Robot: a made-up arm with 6 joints. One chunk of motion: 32 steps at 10 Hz.
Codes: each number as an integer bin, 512 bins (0 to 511) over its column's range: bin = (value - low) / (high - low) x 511, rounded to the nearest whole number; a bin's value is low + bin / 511 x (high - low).
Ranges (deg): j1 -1.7..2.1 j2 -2.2..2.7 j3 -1.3..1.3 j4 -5.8..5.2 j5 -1..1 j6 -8.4..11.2
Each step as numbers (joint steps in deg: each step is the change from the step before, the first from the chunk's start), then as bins.
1 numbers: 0.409 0.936 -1.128 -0.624 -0.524 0.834
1 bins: 284 327 34 240 122 241
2 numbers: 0.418 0.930 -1.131 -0.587 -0.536 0.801
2 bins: 285 326 33 242 119 240
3 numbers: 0.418 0.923 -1.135 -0.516 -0.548 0.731
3 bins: 285 326 32 245 115 238
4 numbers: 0.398 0.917 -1.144 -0.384 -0.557 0.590
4 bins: 282 325 31 252 113 234
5 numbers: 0.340 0.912 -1.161 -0.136 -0.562 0.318
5 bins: 274 325 27 263 112 227
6 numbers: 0.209 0.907 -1.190 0.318 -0.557 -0.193
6 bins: 257 324 22 284 113 214
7 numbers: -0.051 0.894 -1.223 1.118 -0.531 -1.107
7 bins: 222 323 15 321 120 190
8 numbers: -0.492 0.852 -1.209 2.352 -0.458 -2.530
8 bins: 162 318 18 379 138 153
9 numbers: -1.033 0.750 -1.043 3.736 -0.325 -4.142
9 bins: 90 308 51 443 172 111
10 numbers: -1.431 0.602 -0.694 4.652 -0.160 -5.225
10 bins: 36 292 119 486 215 83
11 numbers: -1.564 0.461 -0.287 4.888 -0.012 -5.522
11 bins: 18 278 199 497 252 75
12 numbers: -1.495 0.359 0.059 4.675 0.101 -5.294
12 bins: 28 267 267 487 281 81
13 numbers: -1.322 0.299 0.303 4.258 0.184 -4.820
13 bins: 51 261 315 467 303 93
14 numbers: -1.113 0.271 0.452 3.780 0.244 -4.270
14 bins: 79 258 344 445 318 108
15 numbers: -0.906 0.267 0.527 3.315 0.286 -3.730
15 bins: 107 257 359 423 329 122
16 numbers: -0.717 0.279 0.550 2.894 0.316 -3.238
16 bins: 132 259 364 404 336 135
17 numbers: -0.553 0.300 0.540 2.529 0.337 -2.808
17 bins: 154 261 362 387 342 146
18 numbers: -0.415 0.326 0.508 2.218 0.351 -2.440
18 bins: 173 263 355 372 345 155
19 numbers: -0.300 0.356 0.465 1.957 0.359 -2.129
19 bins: 188 267 347 360 347 163
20 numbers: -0.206 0.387 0.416 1.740 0.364 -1.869
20 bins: 201 270 337 350 349 170
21 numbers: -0.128 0.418 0.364 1.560 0.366 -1.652
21 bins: 211 273 327 342 349 176
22 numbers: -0.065 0.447 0.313 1.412 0.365 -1.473
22 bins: 220 276 317 335 349 181
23 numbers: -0.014 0.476 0.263 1.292 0.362 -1.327
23 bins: 227 279 307 329 348 184
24 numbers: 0.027 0.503 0.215 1.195 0.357 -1.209
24 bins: 232 282 298 325 347 187
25 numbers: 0.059 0.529 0.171 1.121 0.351 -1.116
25 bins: 237 285 289 322 345 190
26 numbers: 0.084 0.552 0.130 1.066 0.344 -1.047
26 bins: 240 287 281 319 343 192
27 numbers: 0.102 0.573 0.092 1.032 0.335 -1.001
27 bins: 242 289 274 317 341 193
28 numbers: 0.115 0.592 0.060 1.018 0.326 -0.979
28 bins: 244 291 267 317 339 193
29 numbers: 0.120 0.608 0.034 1.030 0.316 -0.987
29 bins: 245 293 262 317 336 193
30 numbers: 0.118 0.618 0.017 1.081 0.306 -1.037
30 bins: 244 294 259 320 334 192
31 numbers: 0.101 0.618 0.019 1.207 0.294 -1.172
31 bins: 242 294 259 326 331 188
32 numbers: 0.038 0.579 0.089 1.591 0.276 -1.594
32 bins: 234 290 273 343 326 177
